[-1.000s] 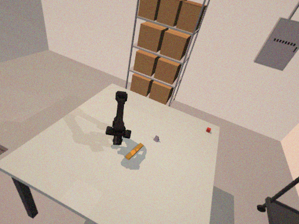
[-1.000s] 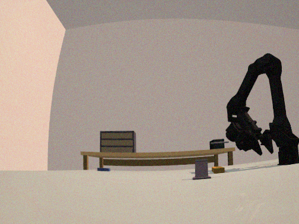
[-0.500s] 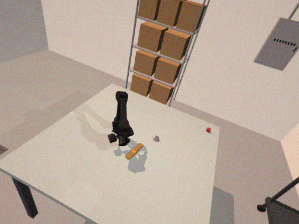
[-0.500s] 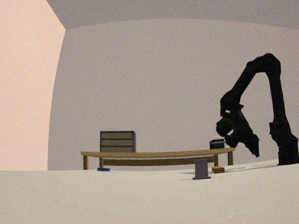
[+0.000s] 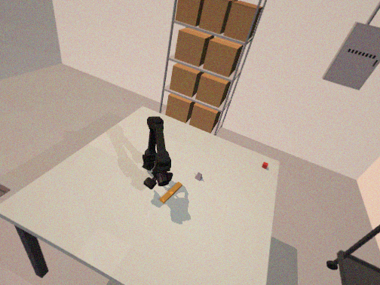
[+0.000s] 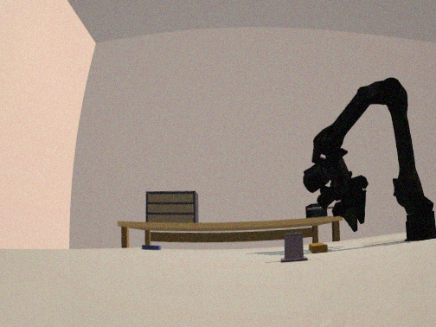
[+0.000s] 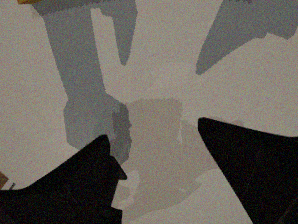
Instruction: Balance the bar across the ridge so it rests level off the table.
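The orange bar is 12 cm ahead of my gripper tip and 4 cm below it. Also, from my gripper tip: red cube (62 cm to the left, 62 cm ahead, 3 cm below).
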